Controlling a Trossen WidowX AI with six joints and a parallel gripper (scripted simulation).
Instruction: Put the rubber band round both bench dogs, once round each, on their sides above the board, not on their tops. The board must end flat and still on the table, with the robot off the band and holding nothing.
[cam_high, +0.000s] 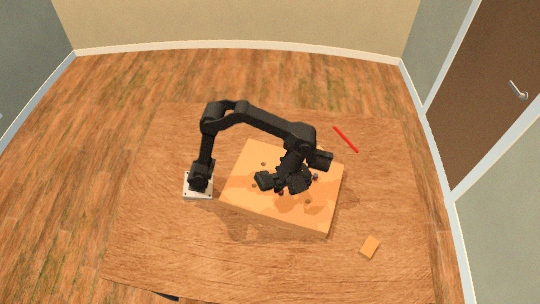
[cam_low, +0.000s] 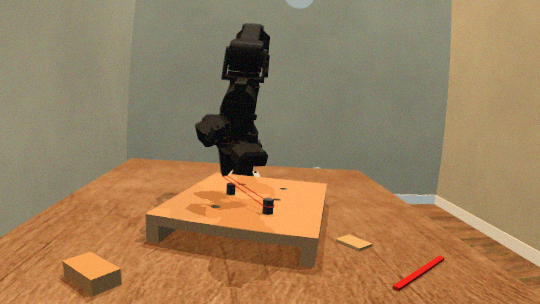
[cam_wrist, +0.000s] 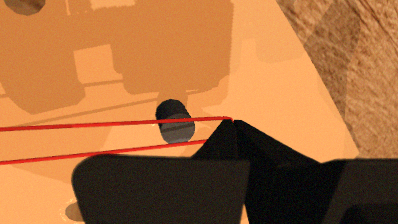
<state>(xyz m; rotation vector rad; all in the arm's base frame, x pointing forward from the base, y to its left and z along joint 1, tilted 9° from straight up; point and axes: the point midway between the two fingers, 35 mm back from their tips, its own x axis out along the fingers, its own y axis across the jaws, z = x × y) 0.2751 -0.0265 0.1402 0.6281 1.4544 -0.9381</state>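
Right now my hand is 90 mm above the light wooden board, 60 mm to the right of it and 20 mm short of it. The rest, counted from my hand: thin tan tile 250 mm to the left, 130 mm ahead, 110 mm below; red stick 330 mm to the left, 260 mm ahead, 110 mm below; tan block 340 mm ahead, 150 mm to the right, 110 mm below.
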